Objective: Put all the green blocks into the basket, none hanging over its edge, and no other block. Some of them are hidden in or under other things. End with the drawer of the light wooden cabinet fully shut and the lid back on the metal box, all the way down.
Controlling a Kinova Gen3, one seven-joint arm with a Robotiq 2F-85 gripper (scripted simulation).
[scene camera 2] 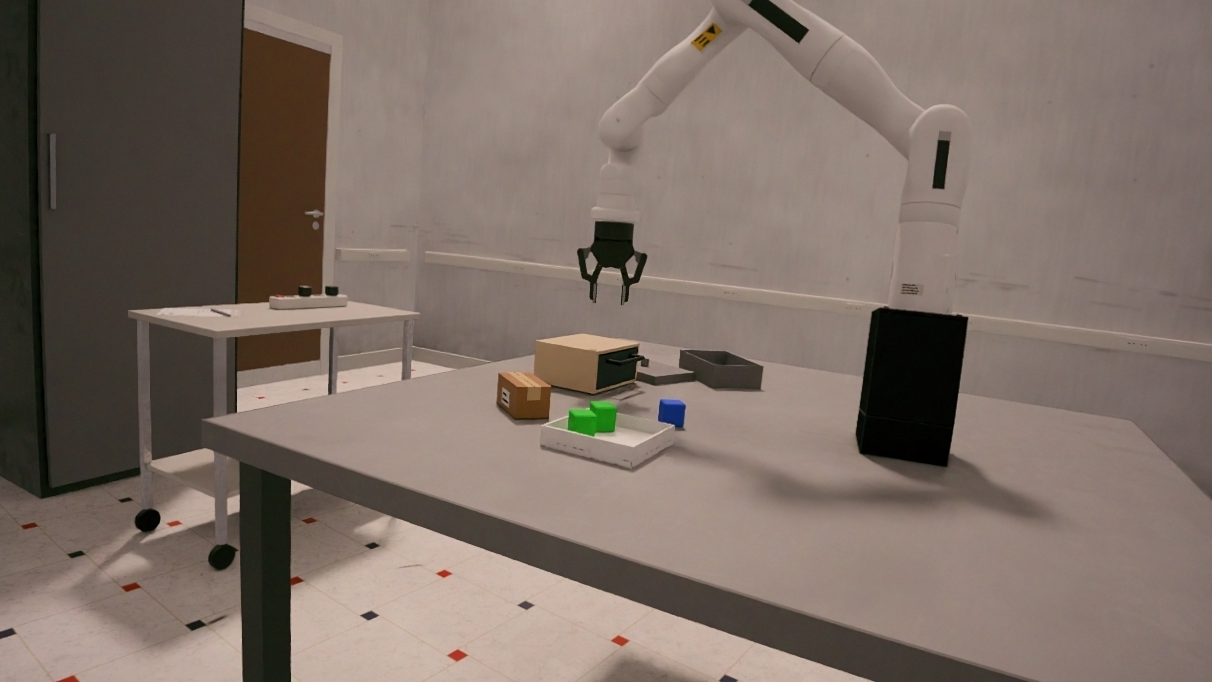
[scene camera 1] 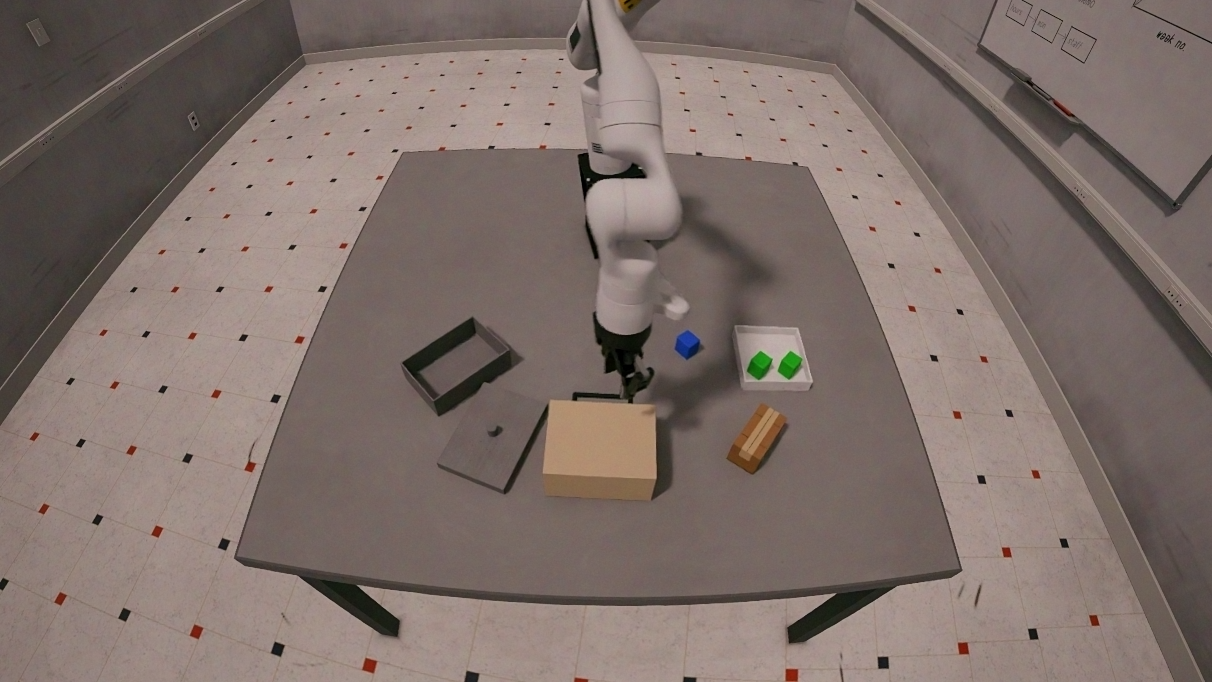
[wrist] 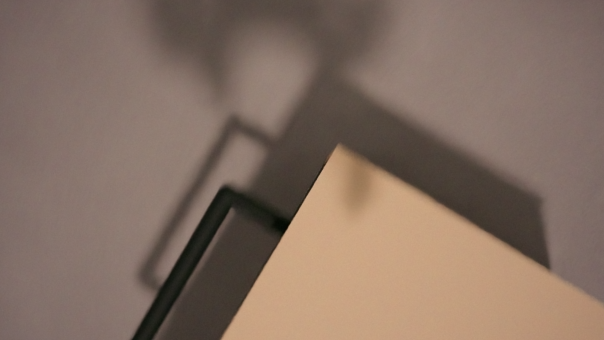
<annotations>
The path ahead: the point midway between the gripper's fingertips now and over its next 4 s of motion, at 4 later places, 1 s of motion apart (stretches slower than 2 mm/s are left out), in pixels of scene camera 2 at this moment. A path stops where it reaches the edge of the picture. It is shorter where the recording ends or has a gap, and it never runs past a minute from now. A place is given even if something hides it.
The gripper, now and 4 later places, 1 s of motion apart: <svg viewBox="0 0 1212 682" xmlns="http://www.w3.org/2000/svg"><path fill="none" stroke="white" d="M608 303L638 299L651 298L651 302L647 337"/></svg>
</annotations>
